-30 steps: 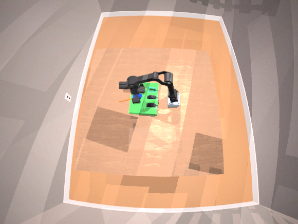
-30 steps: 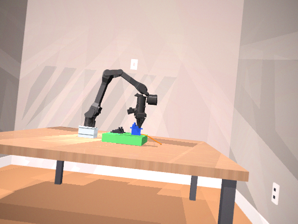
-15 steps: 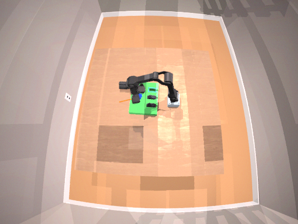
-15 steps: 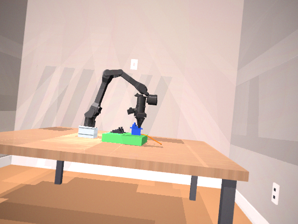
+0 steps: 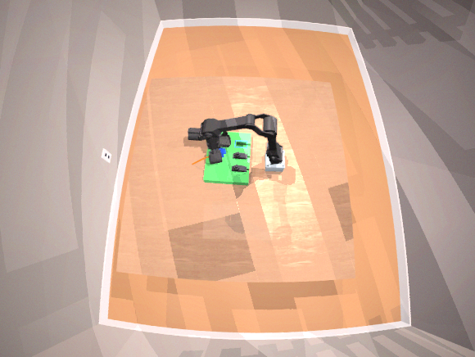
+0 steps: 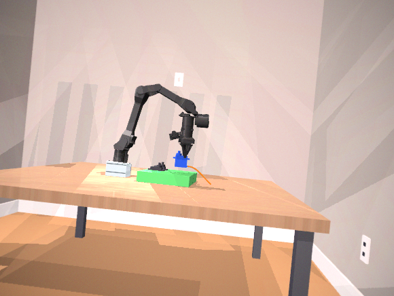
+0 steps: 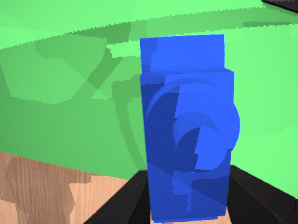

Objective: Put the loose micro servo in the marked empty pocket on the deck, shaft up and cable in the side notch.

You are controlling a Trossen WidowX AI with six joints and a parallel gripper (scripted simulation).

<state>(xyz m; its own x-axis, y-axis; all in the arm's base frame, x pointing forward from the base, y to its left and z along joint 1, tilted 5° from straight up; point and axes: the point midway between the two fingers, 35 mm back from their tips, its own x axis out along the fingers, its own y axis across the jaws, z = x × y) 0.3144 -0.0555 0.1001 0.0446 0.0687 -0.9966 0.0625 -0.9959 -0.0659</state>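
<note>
Right now my gripper tip is 10 cm above the green deck, 3 cm past it and 2 cm to the left of it.
</note>
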